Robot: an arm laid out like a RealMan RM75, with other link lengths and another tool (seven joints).
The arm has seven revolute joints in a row. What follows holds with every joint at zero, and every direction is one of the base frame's.
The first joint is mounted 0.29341 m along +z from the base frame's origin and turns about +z.
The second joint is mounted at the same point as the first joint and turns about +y.
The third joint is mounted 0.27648 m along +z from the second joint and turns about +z.
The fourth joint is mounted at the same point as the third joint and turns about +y.
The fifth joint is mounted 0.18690 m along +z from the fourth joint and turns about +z.
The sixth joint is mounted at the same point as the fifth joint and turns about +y.
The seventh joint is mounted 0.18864 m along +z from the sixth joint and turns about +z.
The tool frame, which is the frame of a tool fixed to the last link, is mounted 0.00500 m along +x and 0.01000 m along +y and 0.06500 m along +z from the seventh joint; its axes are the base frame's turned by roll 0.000, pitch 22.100 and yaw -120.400 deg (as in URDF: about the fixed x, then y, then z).
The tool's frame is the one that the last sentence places.
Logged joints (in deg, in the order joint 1, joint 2, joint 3, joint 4, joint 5, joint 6, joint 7), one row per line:
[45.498 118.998 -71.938 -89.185 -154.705 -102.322 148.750]
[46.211 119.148 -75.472 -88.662 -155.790 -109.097 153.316]
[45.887 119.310 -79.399 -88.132 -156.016 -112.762 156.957]
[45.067 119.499 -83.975 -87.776 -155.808 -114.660 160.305]
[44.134 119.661 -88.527 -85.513 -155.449 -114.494 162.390]
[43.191 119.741 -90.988 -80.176 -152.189 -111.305 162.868]
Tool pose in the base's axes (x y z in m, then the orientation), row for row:
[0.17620 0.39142 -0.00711 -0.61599 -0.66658 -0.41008 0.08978]
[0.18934 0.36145 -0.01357 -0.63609 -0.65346 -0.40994 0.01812]
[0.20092 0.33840 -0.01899 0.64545 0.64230 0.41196 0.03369]
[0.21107 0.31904 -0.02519 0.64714 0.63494 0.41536 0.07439]
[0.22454 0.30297 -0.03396 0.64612 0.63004 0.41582 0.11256]
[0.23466 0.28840 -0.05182 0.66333 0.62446 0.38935 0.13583]
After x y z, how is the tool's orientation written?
As a quaternion, x y z w.
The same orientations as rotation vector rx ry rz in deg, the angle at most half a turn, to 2 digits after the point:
[-104.96 -113.58 -69.87]
[-113.19 -116.28 -72.95]
[113.75 113.20 72.60]
[111.27 109.17 71.42]
[108.64 105.94 69.92]
[110.06 103.61 64.60]

